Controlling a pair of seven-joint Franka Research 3 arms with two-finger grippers.
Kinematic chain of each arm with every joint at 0, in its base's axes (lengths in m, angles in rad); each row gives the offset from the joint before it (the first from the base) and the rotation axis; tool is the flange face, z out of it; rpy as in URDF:
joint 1: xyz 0 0 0.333 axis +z
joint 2: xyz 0 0 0 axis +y
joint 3: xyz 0 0 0.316 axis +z
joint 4: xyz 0.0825 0 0 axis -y
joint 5: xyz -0.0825 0 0.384 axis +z
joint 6: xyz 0 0 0 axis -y
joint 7: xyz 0.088 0 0 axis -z
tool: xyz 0 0 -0.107 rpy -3.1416 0 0
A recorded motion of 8 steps. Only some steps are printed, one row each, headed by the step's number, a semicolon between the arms.
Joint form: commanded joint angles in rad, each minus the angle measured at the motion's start. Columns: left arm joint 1, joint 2, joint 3, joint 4, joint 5, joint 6, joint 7; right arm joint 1, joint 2, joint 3, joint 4, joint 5, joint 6, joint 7.
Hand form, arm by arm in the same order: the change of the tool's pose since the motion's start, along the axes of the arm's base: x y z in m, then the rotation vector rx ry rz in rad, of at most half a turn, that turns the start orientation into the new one. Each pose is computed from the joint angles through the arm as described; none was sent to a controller.
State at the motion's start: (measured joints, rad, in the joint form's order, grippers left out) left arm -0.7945 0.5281 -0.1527 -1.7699 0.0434 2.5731 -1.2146; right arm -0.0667 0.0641 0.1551 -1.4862 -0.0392 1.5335 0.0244
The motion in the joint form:
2: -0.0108 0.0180 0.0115 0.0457 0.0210 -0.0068 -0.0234; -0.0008 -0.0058 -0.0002 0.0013 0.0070 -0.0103 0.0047
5: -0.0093 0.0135 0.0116 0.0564 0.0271 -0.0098 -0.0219; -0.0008 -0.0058 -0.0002 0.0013 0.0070 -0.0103 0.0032
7: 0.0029 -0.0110 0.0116 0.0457 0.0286 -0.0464 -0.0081; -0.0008 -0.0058 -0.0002 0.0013 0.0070 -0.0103 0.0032
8: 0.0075 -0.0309 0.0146 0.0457 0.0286 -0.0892 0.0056; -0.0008 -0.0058 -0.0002 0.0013 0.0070 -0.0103 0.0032
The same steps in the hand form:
2: 0.0071 -0.0083 0.0073 -0.0083 -0.0226 0.0110; -0.0028 0.0002 0.0030 0.0057 0.0037 -0.0058
5: 0.0098 -0.0096 0.0151 -0.0148 -0.0347 0.0081; -0.0028 0.0002 0.0030 0.0057 0.0037 -0.0043
7: 0.0134 -0.0006 0.0228 0.0090 -0.0290 0.0045; -0.0028 0.0002 0.0030 0.0057 0.0037 -0.0043
8: 0.0155 0.0050 0.0315 0.0328 -0.0226 -0.0023; -0.0028 0.0002 0.0030 0.0057 0.0037 -0.0043

